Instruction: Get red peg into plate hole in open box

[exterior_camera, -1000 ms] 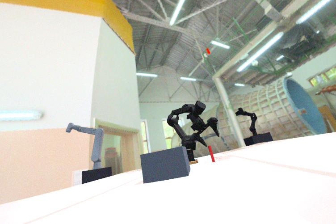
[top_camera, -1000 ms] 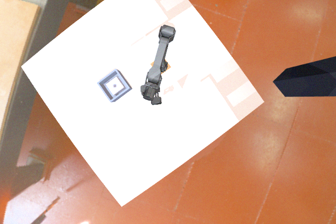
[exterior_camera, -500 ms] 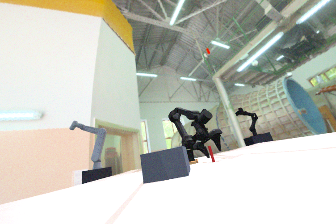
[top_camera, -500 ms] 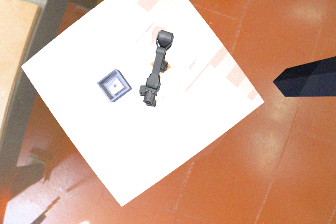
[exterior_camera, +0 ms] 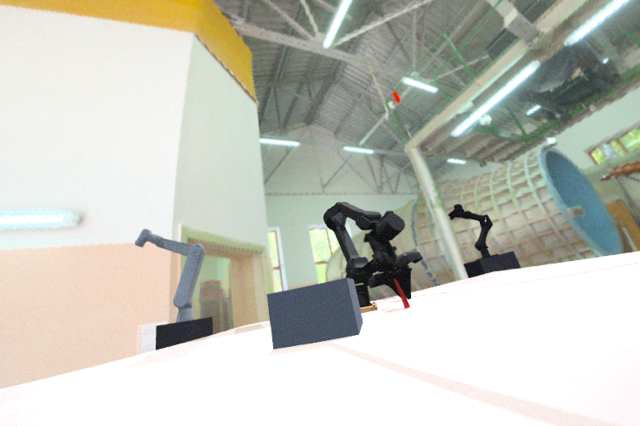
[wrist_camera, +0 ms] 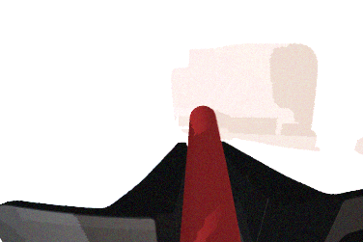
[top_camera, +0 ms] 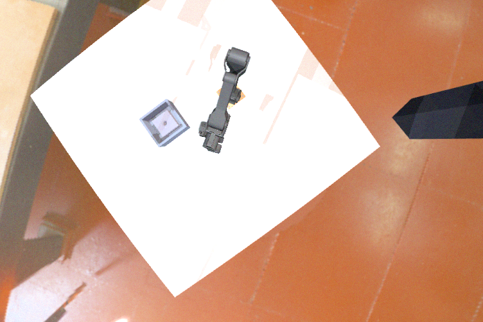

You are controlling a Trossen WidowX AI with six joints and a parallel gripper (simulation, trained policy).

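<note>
Now: gripper tip 1 cm to the left of the red peg and 2 cm below it. Also, from my gripper tip: plate: 15 cm ahead, 22 cm to the right, 3 cm above; then grey box: 15 cm ahead, 22 cm to the right, 1 cm above.
</note>
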